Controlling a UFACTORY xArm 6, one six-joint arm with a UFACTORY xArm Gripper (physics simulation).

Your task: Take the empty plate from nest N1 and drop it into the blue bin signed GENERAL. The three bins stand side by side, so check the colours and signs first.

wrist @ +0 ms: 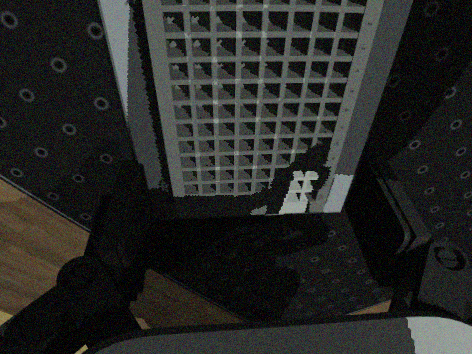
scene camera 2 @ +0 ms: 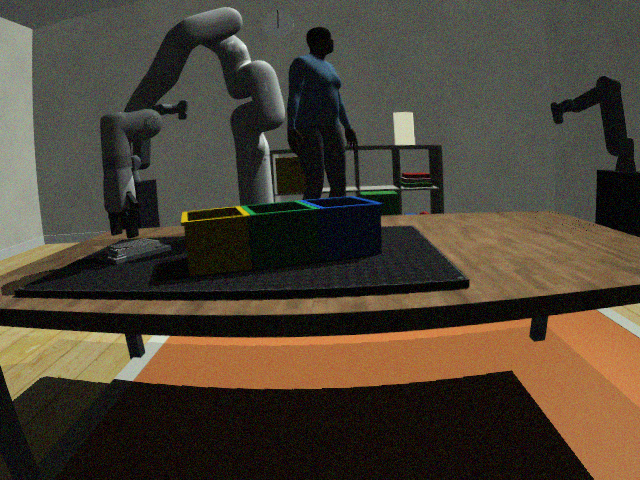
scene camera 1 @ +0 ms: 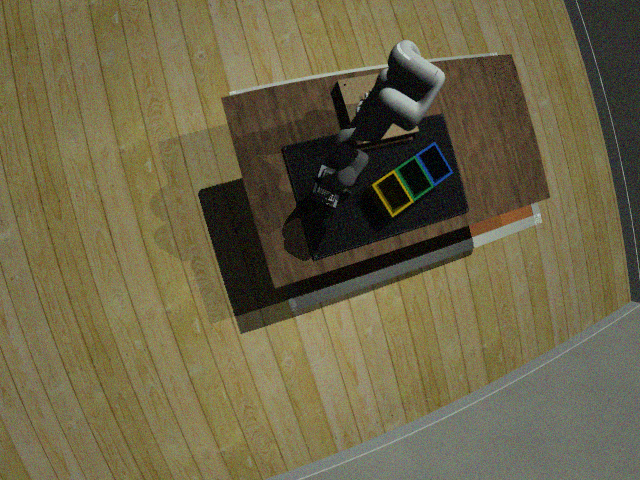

In view: the gripper (scene camera 2: 124,235).
The gripper also shows in the wrist view (wrist: 253,183).
